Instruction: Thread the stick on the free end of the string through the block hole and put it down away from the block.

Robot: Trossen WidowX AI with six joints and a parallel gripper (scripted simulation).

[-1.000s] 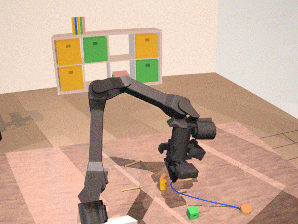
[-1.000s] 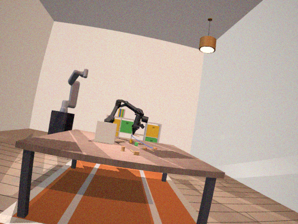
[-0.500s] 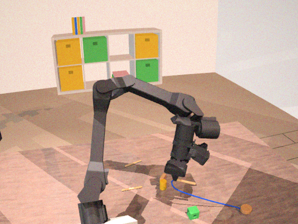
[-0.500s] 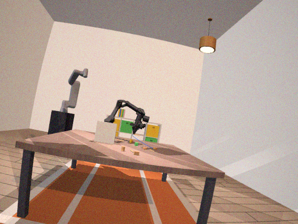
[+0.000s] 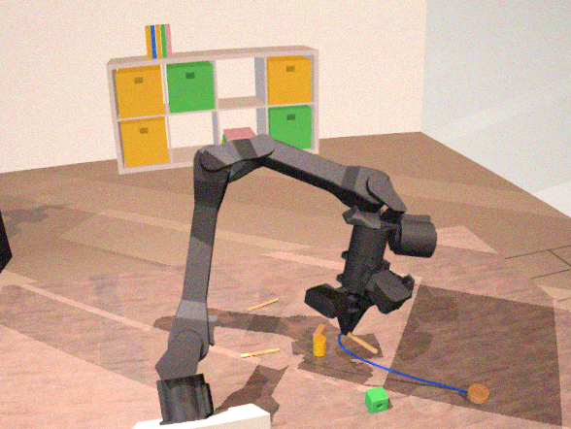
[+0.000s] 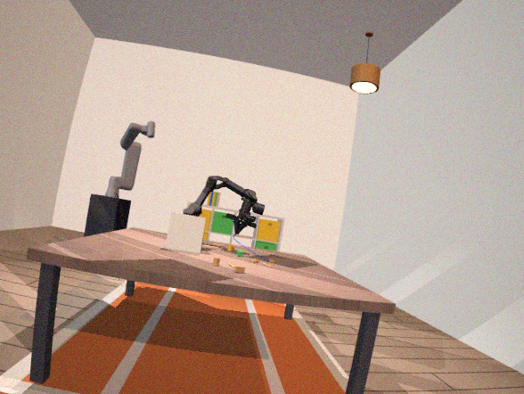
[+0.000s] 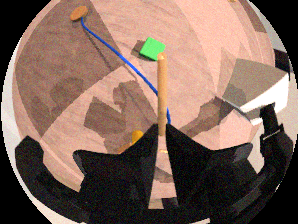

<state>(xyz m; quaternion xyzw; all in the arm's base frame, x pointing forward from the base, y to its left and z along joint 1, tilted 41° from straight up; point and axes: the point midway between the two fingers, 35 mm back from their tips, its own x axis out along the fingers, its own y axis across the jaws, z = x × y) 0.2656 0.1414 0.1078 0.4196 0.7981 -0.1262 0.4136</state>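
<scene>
Right now the thin wooden stick is 1 cm ahead of my gripper tip and 1 cm to the right of it. Round my gripper tip: green block (4 cm ahead, 7 cm to the right, 9 cm below); orange disc (13 cm ahead, 20 cm to the right, 10 cm below); yellow cylinder (3 cm behind, 9 cm to the left, 9 cm below).
</scene>
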